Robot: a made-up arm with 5 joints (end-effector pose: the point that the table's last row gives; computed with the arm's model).
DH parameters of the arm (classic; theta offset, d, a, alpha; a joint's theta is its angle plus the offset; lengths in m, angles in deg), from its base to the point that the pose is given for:
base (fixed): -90 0.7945 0.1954 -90
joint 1: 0 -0.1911 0.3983 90
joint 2: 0 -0.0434 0.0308 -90
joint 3: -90 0.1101 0.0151 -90
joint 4: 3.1 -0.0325 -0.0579 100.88
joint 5: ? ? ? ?
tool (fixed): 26.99 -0.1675 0 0
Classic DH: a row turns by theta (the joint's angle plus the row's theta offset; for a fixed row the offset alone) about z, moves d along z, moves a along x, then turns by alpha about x.
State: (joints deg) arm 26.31 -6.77 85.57 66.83 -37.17
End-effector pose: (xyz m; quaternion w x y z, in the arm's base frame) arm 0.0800 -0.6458 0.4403 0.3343 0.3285 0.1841 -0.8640
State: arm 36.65 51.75 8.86 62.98 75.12
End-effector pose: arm -0.1269 -0.2727 0.7533 0.6337 0.7259 0.0098 0.2671
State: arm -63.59 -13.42 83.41 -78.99 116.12
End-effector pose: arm -0.0937 -0.2124 1.1830 0.2185 0.3950 0.8380 -0.3067
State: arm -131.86 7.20 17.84 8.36 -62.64
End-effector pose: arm 0.0820 0.0514 1.2250 0.1153 0.8085 0.5675 -0.1048
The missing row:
joint 5: 68.13 0.157 -0.0004 73.65
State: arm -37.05 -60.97 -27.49 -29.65 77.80
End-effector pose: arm -0.0800 -0.7315 0.8672 0.4420 0.1280 0.0913 -0.8831
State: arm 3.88 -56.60 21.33 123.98 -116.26
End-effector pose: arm -0.2909 -0.6398 0.7767 0.6916 0.3077 0.1706 0.6308
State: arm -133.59 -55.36 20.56 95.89 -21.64
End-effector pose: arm -0.1586 0.3533 1.2317 0.0833 0.0813 0.9674 -0.2250
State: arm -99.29 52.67 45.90 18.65 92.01
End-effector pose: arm -0.1757 -0.1157 0.9098 0.7471 -0.1142 0.5534 -0.3501
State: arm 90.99 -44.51 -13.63 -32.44 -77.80
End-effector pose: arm -0.1424 -0.0874 0.1410 0.8864 -0.2944 0.2959 -0.2001
